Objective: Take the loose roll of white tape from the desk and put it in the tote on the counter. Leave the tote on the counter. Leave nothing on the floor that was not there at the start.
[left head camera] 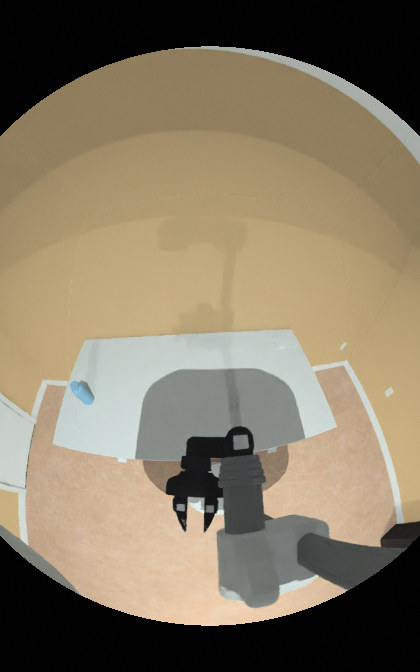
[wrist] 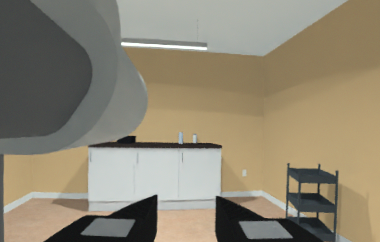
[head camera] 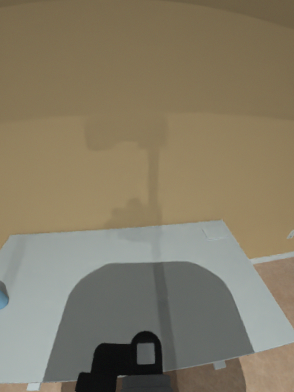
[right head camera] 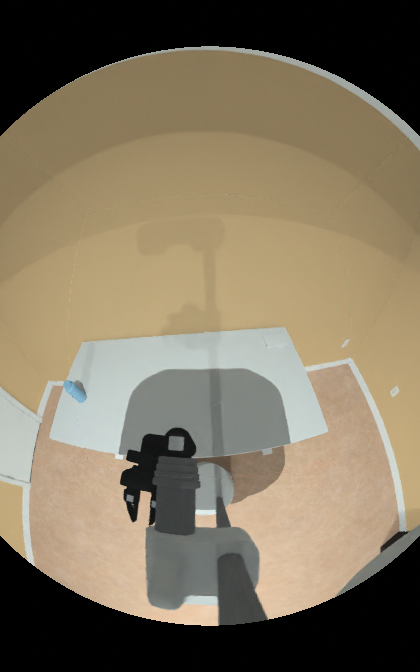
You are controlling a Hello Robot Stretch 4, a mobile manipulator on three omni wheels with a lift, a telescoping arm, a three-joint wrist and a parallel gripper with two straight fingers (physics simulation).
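Frame: origin at the robot's base, x ahead, y left, z up, level; metres.
Seen in the pictures: gripper, fingertip midpoint: [wrist: 186, 213].
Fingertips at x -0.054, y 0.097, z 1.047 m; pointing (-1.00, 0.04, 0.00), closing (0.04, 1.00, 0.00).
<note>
A point is followed by its place in that frame.
The white desk [head camera: 37, 280] {z 0.692, x 0.548, y 0.569 m} [left head camera: 112, 360] [right head camera: 107, 360] stands in front of me against the wall, with my shadow across it. The roll of white tape is not clear in any view; a faint small mark [left head camera: 234, 402] [right head camera: 216, 402] lies in the shadow on the desk, too dim to identify. My gripper [left head camera: 195, 531] [right head camera: 143, 522] [wrist: 186, 213] {z 1.047, x -0.054, y 0.097 m} is open and empty, off the desk's near edge, with its fingers pointing away from the desk. In the wrist view the counter [wrist: 160, 172] {z 0.510, x -3.170, y -0.112 m} stands far off; a dark box-like thing [wrist: 129, 139] {z 0.939, x -3.345, y -0.572 m} on it, partly hidden by my arm, may be the tote.
A blue bottle [head camera: 3, 298] {z 0.742, x 0.424, y 0.661 m} [left head camera: 82, 393] [right head camera: 75, 391] lies toward the desk's left end. A flat white piece [head camera: 215, 233] {z 0.702, x 0.851, y -0.476 m} is at its back right corner. Two bottles [wrist: 180, 138] {z 0.960, x -3.525, y 0.156 m} [wrist: 195, 138] {z 0.957, x -3.695, y 0.395 m} stand on the counter. A dark three-shelf cart [wrist: 312, 176] {z 0.695, x -1.946, y 1.324 m} stands right in the wrist view.
</note>
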